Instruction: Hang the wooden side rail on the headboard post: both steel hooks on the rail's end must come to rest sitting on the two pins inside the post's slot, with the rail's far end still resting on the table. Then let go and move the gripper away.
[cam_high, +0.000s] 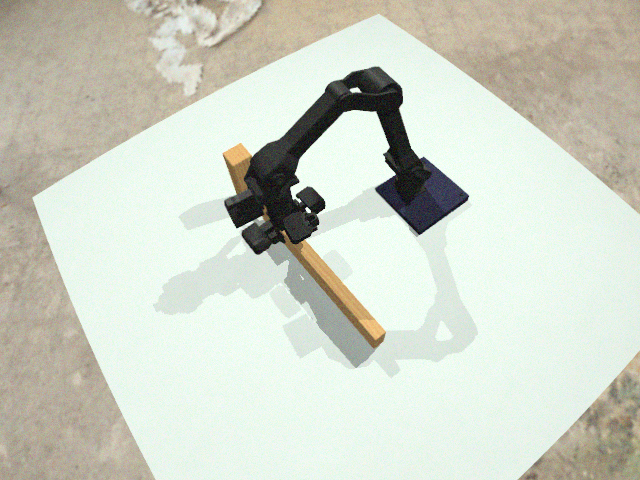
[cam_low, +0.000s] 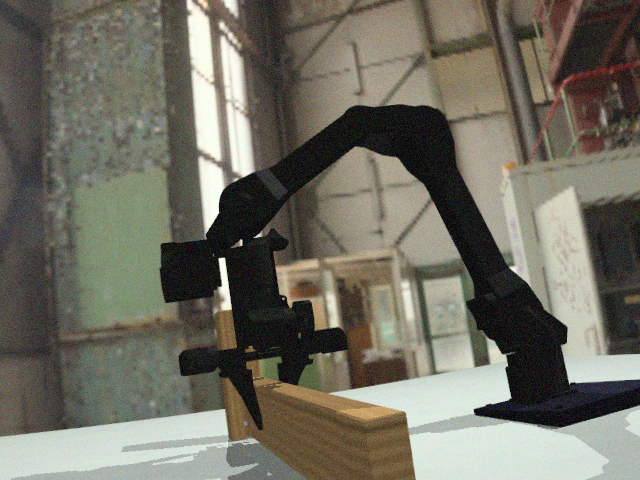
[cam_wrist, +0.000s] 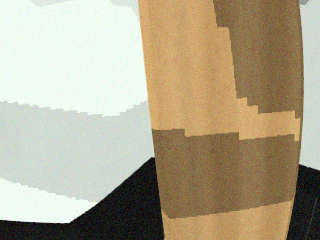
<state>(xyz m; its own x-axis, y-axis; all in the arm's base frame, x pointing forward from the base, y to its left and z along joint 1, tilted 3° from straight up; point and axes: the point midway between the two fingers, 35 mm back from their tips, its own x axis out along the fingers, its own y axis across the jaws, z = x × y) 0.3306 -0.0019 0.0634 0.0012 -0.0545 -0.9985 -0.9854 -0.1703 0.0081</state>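
Now: gripper tip 3 cm short of the wooden headboard post, 16 cm to the left of it and 5 cm below it.
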